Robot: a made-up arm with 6 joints. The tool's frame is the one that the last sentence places.
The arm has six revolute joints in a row. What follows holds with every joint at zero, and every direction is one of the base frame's. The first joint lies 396 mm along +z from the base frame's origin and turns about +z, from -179.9 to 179.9 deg. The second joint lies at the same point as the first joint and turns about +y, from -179.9 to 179.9 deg. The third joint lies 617 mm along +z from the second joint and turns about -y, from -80 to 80 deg. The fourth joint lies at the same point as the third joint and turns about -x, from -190 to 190 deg. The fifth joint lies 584 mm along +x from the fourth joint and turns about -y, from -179.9 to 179.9 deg. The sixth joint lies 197 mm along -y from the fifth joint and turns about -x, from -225 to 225 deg. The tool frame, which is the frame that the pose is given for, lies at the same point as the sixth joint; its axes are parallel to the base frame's.
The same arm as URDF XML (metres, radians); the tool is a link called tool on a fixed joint. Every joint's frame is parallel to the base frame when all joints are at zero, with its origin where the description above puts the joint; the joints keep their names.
<robot name="arm">
<link name="base"/>
<link name="link1"/>
<link name="link2"/>
<link name="link3"/>
<link name="link4"/>
<link name="link5"/>
<link name="link6"/>
<link name="tool"/>
<joint name="joint 1" type="revolute"><parent link="base"/><child link="link1"/><origin xyz="0 0 0.396"/><axis xyz="0 0 1"/><limit lower="-3.1398" upper="3.1398"/></joint>
<joint name="joint 2" type="revolute"><parent link="link1"/><child link="link2"/><origin xyz="0 0 0"/><axis xyz="0 1 0"/><limit lower="-3.1398" upper="3.1398"/></joint>
<joint name="joint 3" type="revolute"><parent link="link2"/><child link="link3"/><origin xyz="0 0 0.617"/><axis xyz="0 -1 0"/><limit lower="-1.3963" upper="1.3963"/></joint>
<joint name="joint 4" type="revolute"><parent link="link3"/><child link="link4"/><origin xyz="0 0 0"/><axis xyz="-1 0 0"/><limit lower="-3.3161" upper="3.3161"/></joint>
<joint name="joint 5" type="revolute"><parent link="link4"/><child link="link5"/><origin xyz="0.584 0 0"/><axis xyz="0 -1 0"/><limit lower="-3.1398" upper="3.1398"/></joint>
<joint name="joint 6" type="revolute"><parent link="link5"/><child link="link6"/><origin xyz="0 -0.197 0"/><axis xyz="-1 0 0"/><limit lower="-3.927" upper="3.927"/></joint>
<joint name="tool_joint" type="fixed"><parent link="link6"/><child link="tool"/><origin xyz="0 0 0"/></joint>
</robot>

